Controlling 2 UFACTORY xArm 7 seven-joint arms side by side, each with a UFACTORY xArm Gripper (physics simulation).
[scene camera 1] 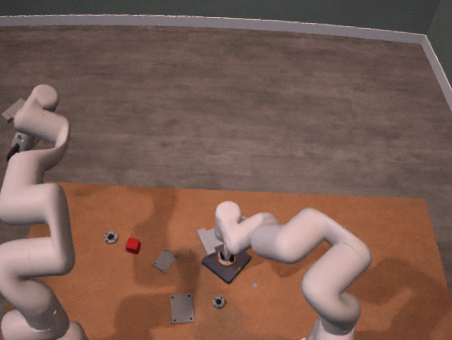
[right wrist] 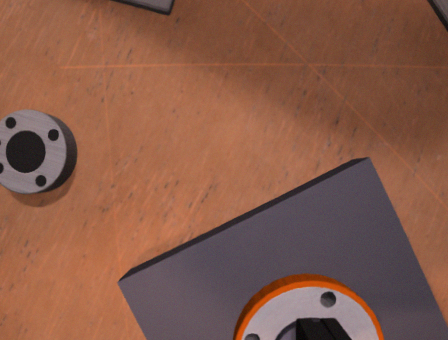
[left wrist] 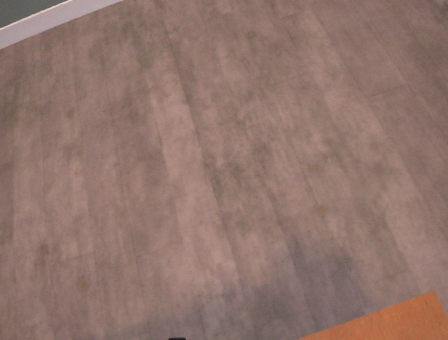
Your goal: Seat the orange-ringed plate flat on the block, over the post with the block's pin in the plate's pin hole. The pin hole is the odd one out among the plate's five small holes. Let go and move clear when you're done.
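Frame: origin at the left arm's base, x ahead, y left, z up, level; centimetres.
Where they show: right gripper, fingertip midpoint: (scene camera 1: 225, 256).
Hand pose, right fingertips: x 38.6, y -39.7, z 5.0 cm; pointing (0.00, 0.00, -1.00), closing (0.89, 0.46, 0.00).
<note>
After its pixels a point has its place.
The orange-ringed plate (scene camera 1: 226, 265) {y -40.4, x 36.1, z 3.4 cm} (right wrist: 287, 305) {y -38.8, x 37.2, z 3.7 cm} lies over the dark block (scene camera 1: 229, 275) {y -41.7, x 33.0, z 2.4 cm} (right wrist: 260, 240) {y -37.1, x 35.2, z 2.4 cm}. Two small holes show in its pale face in the right wrist view, one at the upper right and one cut by the bottom edge. The rest of the plate is cut off or covered, so the pin, the post and which hole is odd cannot be told. My right gripper (scene camera 1: 227, 257) {y -39.7, x 38.7, z 5.0 cm} (right wrist: 320, 329) {y -39.7, x 38.7, z 5.0 cm} is shut, its black fingers together over the plate's central opening. My left gripper (scene camera 1: 13, 152) {y 25.6, x 50.4, z 38.4 cm} is open, far from the block, above the floor at the upper left.
A red cube (scene camera 1: 132, 245) {y -7.3, x 40.2, z 4.0 cm}, a grey ring part (scene camera 1: 111, 237) {y 1.7, x 43.9, z 1.0 cm} and two grey plates (scene camera 1: 165, 260) {y -19.1, x 37.2, z 0.6 cm} (scene camera 1: 182, 308) {y -27.1, x 20.5, z 0.7 cm} lie left of the block. Another ring part (scene camera 1: 219, 302) {y -39.1, x 23.4, z 1.5 cm} (right wrist: 59, 150) {y -37.9, x 25.1, z 1.5 cm} and a small grey disc (scene camera 1: 255, 285) {y -50.8, x 30.9, z 0.2 cm} lie near its front corner.
</note>
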